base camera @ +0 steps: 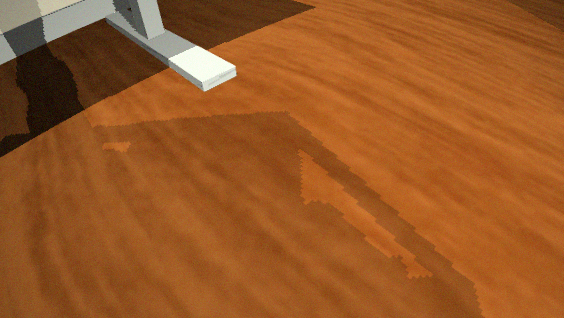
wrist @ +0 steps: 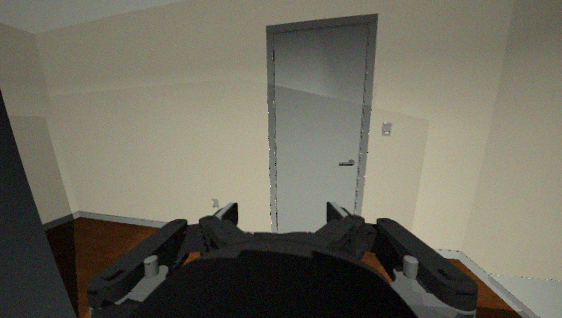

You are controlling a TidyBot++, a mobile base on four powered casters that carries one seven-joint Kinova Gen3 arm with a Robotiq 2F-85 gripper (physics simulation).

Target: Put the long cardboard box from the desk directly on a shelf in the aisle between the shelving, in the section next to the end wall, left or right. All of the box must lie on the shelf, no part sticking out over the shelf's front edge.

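Places are measured from the arm's base along level axes (x left, y ahead, z down), in millimetres.
Where they show: gripper, fingertip midpoint: [wrist: 282,212].
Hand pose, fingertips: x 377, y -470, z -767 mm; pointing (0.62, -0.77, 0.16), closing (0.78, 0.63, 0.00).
Observation:
After its pixels a point has its place.
My gripper [wrist: 282,212] {x 377, y -470, z -767 mm} is open in the wrist view, with no object between its fingertips, and faces a wall with a door. The long cardboard box does not show in either view. Part of the desk shows in the base camera view as a pale leg with a white-ended foot [base camera: 202,67] at the upper left. A pale flat surface [wrist: 540,297] {x 1149, y -150, z -323 mm}, which looks like a corner of the desk top, shows at the lower right of the wrist view. No shelf can be made out.
A grey door [wrist: 317,130] {x 1464, y -1320, z -817 mm} with a handle stands in the beige wall [wrist: 165,140] {x 367, y -2563, z -725 mm}. A dark upright surface [wrist: 22,225] {x -348, y -1740, z -375 mm} fills the left edge of the wrist view; what it belongs to is unclear. Shadows lie across the wooden floor [base camera: 425,125] {x -226, y 515, z 397 mm}.

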